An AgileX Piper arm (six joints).
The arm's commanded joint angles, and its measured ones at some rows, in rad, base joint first. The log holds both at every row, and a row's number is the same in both.
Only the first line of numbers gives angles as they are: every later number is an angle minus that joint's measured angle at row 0.
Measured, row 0:
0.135 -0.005 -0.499 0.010 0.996 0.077
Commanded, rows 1 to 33:
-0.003 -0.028 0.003 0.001 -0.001 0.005
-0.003 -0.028 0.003 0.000 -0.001 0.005
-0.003 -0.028 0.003 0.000 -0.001 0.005
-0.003 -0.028 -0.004 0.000 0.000 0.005
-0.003 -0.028 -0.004 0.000 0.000 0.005
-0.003 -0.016 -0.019 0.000 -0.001 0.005
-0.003 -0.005 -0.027 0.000 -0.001 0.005
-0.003 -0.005 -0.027 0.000 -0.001 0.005
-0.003 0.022 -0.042 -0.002 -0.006 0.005
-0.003 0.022 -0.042 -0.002 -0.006 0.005
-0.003 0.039 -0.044 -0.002 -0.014 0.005
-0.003 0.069 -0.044 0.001 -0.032 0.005
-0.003 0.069 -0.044 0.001 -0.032 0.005
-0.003 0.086 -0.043 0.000 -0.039 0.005
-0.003 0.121 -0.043 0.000 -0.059 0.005
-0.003 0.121 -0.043 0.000 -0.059 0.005
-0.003 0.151 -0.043 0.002 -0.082 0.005
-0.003 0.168 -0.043 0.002 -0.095 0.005
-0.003 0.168 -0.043 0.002 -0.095 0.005
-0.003 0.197 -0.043 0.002 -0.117 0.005
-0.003 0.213 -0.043 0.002 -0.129 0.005
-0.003 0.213 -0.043 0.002 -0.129 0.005
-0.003 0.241 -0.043 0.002 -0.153 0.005
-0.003 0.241 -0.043 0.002 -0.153 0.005
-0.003 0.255 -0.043 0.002 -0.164 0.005
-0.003 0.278 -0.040 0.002 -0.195 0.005
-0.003 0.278 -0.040 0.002 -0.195 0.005
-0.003 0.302 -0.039 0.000 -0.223 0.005
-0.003 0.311 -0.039 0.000 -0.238 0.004
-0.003 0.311 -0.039 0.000 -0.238 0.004
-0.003 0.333 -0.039 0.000 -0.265 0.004
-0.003 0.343 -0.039 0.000 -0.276 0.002
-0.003 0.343 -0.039 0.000 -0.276 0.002
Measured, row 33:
0.000 0.330 -0.034 0.000 -0.244 0.000
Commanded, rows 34 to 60:
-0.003 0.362 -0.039 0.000 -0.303 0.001
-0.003 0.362 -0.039 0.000 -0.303 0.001
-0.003 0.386 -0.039 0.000 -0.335 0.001
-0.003 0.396 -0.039 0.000 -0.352 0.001
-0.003 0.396 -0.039 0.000 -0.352 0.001
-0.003 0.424 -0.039 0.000 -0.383 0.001
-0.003 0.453 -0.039 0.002 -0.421 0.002
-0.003 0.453 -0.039 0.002 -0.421 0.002
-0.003 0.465 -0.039 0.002 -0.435 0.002
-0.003 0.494 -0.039 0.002 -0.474 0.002
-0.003 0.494 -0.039 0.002 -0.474 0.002
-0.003 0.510 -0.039 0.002 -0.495 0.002
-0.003 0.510 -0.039 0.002 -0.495 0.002
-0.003 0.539 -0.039 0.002 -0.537 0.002
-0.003 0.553 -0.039 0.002 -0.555 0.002
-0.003 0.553 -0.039 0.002 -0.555 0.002
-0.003 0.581 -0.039 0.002 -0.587 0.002
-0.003 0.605 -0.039 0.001 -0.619 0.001
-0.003 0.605 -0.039 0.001 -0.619 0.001
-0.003 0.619 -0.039 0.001 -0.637 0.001
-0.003 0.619 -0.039 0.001 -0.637 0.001
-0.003 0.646 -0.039 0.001 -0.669 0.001
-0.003 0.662 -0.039 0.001 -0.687 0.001
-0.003 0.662 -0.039 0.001 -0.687 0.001
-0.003 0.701 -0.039 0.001 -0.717 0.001
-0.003 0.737 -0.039 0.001 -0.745 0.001
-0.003 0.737 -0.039 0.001 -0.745 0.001
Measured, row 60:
0.000 0.693 -0.034 0.000 -0.695 0.000
